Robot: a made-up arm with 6 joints.
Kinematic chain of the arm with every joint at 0, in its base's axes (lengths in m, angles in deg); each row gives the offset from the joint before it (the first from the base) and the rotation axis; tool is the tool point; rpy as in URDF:
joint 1: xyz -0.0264 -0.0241 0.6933 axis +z
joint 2: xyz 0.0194 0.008 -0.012 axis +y
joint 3: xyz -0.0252 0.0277 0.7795 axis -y
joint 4: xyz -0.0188 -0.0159 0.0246 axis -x
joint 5: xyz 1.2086 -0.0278 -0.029 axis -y
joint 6: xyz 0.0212 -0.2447 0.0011 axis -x
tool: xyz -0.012 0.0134 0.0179 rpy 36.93 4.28 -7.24
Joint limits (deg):
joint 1: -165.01..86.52
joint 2: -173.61..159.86
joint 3: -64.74..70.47
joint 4: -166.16..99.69
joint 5: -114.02..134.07
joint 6: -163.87..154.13
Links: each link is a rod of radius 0.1 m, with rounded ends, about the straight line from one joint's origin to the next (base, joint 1, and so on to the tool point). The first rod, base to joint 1, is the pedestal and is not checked.
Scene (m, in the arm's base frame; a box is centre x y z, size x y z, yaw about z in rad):
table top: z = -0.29
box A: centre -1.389 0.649 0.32 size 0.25 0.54 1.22 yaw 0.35
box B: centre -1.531 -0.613 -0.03 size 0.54 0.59 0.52 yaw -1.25
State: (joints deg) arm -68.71 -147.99 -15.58 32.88 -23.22 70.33
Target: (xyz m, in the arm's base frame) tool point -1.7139 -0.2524 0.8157
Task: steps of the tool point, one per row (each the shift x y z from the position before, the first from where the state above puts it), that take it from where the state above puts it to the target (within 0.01 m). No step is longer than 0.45 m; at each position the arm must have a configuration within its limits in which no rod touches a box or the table.
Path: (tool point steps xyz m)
1: -0.1948 -0.2260 0.1265
2: -0.1202 -0.2632 0.1159
3: -0.0391 -0.2762 0.1041
4: 0.0403 -0.2635 0.0912
5: -0.0227 -0.2442 -0.0146
6: 0.0398 -0.2502 -0.0156
7: 0.1042 -0.2401 -0.0167
8: 0.1658 -0.2131 -0.0180
9: 0.2201 -0.1698 -0.0189
10: -0.3600 0.0281 -0.0627
11: -0.3501 0.1515 -0.0790
12: -0.2993 0.2670 -0.0936
13: -0.2116 0.3606 -0.1057

